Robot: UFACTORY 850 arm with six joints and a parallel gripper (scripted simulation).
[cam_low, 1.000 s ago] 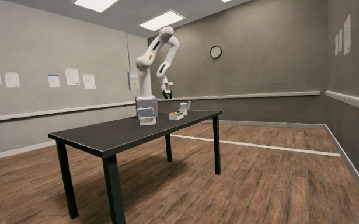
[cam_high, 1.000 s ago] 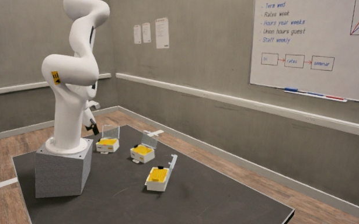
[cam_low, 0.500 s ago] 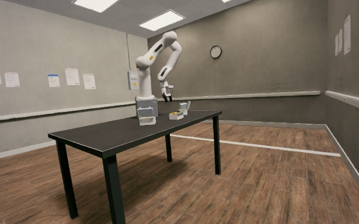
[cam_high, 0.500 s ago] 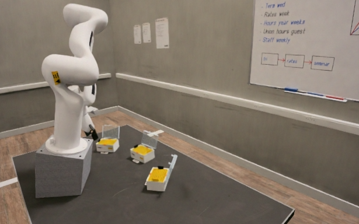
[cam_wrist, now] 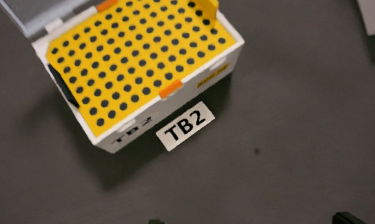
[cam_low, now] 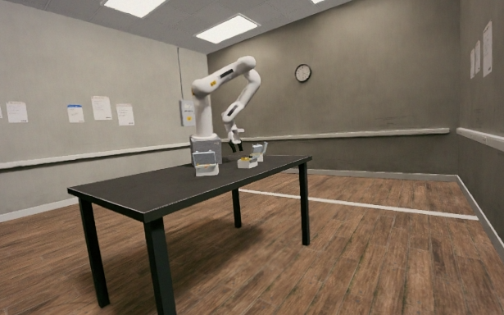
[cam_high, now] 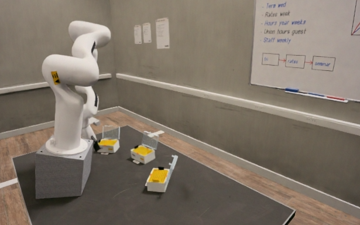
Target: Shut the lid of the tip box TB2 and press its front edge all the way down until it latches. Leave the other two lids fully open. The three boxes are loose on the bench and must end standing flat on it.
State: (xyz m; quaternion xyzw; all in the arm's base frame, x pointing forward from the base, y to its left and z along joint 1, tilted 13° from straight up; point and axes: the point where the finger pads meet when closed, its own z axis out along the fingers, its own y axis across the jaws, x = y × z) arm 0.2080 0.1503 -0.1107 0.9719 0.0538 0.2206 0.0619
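My gripper is now 170 mm short of the clear lid, 110 mm to the right of it and 10 mm below it. Round my hand: tip box lid 290 mm ahead, 170 mm to the right, 10 mm above.
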